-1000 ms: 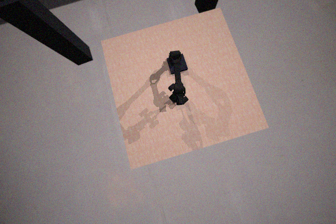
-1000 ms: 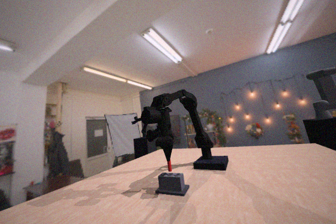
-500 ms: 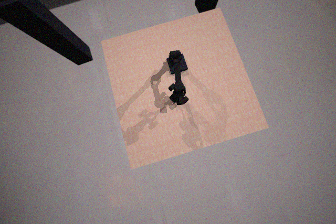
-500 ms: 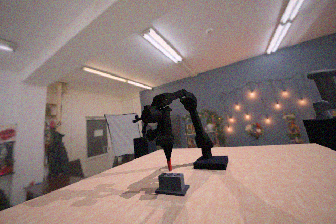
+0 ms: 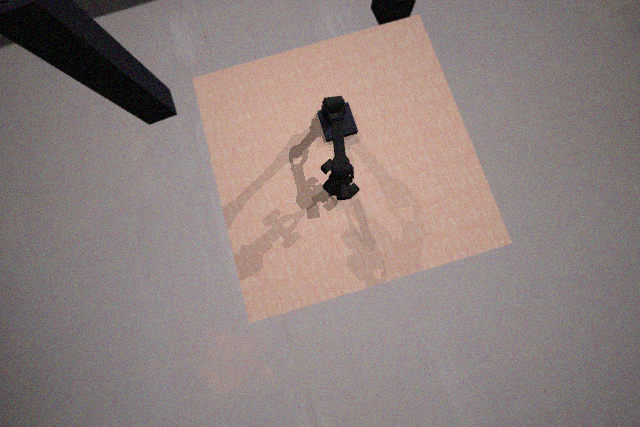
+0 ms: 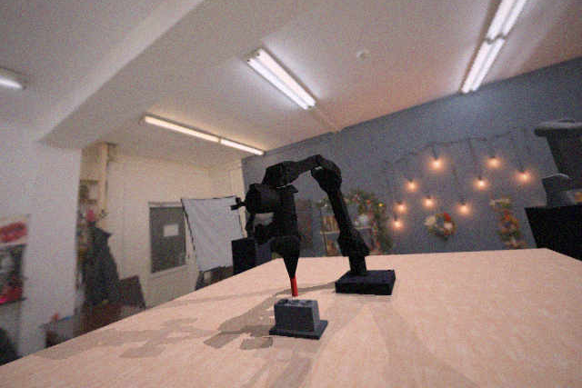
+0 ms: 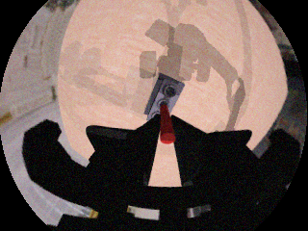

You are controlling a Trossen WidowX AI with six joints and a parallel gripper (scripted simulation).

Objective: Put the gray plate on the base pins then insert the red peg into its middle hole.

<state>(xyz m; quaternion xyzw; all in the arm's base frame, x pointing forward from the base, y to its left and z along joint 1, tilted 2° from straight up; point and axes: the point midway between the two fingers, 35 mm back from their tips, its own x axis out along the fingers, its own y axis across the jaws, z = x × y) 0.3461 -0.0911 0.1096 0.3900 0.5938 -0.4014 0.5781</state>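
Now: gripper tip right at the red peg. Round my gripper tip: base (11 cm below); then gray plate (7 cm below).
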